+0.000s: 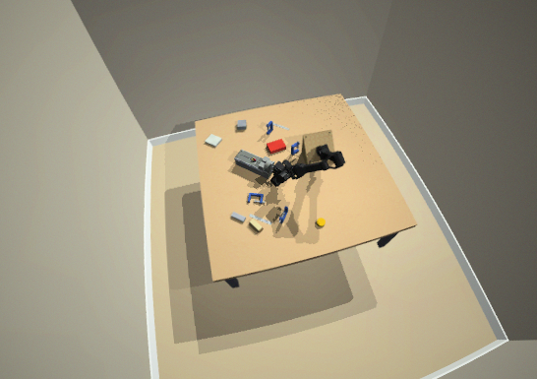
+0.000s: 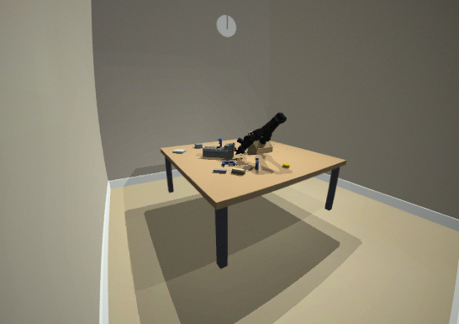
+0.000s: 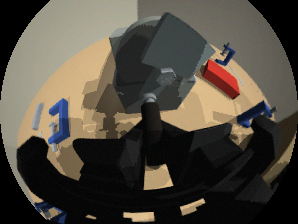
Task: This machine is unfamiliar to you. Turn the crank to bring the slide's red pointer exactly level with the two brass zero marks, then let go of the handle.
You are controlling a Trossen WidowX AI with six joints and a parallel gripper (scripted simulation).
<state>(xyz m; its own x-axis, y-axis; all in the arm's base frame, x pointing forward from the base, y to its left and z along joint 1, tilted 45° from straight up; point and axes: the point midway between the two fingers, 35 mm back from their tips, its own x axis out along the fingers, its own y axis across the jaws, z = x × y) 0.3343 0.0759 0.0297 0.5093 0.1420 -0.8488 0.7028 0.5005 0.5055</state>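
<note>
My gripper tip is now 1 cm past the dark crank handle, 1 cm to the right of it and 3 cm below it. From my gripper tip the other things lie so: red pointer 10 cm ahead, 11 cm to the right, 5 cm above; then tan block 19 cm ahead, 32 cm to the left, 1 cm below; then yellow disc 19 cm behind, 40 cm to the left, 2 cm below.
</note>
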